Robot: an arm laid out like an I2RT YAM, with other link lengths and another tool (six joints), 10 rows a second.
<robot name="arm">
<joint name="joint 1" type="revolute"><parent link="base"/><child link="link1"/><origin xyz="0 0 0.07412"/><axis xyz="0 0 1"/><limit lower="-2.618" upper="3.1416"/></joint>
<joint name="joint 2" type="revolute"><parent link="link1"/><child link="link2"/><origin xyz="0.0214 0.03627 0.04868"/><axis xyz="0 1 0"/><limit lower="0" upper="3.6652"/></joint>
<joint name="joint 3" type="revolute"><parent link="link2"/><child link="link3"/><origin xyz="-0.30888 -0.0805 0"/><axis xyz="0 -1 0"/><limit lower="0" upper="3.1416"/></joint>
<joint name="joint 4" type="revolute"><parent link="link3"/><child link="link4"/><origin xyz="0.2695 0.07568 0.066"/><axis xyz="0 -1 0"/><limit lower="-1.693" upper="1.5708"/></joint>
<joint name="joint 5" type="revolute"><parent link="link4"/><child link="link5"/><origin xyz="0.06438 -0.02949 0.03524"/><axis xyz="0 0 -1"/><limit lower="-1.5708" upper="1.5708"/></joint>
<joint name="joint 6" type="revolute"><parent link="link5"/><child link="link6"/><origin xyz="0.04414 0 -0.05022"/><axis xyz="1 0 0"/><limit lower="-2.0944" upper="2.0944"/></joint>
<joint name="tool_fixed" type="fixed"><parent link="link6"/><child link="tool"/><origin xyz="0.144 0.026 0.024" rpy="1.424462 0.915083 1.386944"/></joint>
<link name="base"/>
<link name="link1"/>
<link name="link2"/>
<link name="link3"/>
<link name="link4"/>
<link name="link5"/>
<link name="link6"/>
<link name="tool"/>
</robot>
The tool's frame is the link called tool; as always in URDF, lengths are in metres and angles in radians.
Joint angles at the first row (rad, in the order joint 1, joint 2, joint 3, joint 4, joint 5, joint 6):
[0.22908, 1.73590, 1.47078, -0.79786, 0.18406, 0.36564]
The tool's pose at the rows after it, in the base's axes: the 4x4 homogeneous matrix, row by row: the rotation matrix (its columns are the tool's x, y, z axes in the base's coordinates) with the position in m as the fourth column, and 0 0 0 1 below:
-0.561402 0.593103 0.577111 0.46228; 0.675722 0.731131 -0.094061 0.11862; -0.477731 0.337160 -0.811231 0.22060; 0 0 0 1
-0.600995 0.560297 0.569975 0.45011; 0.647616 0.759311 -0.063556 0.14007; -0.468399 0.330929 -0.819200 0.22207; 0 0 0 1
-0.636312 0.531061 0.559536 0.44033; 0.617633 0.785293 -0.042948 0.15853; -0.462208 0.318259 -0.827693 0.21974; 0 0 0 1
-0.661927 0.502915 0.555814 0.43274; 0.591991 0.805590 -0.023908 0.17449; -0.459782 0.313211 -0.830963 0.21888; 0 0 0 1
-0.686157 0.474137 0.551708 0.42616; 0.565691 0.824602 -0.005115 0.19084; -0.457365 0.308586 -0.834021 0.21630; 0 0 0 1
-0.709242 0.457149 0.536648 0.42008; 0.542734 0.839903 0.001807 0.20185; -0.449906 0.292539 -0.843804 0.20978; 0 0 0 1
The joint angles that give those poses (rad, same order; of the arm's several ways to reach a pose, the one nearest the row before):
[0.27447, 1.69891, 1.47078, -0.82722, 0.15659, 0.34123]
[0.32293, 1.68861, 1.47078, -0.85012, 0.15050, 0.34277]
[0.36679, 1.68900, 1.47081, -0.86615, 0.15011, 0.34238]
[0.40456, 1.68900, 1.47079, -0.87262, 0.15011, 0.34238]
[0.44232, 1.69433, 1.47040, -0.87300, 0.15011, 0.34276]
[0.46941, 1.70579, 1.46929, -0.88066, 0.15050, 0.34276]

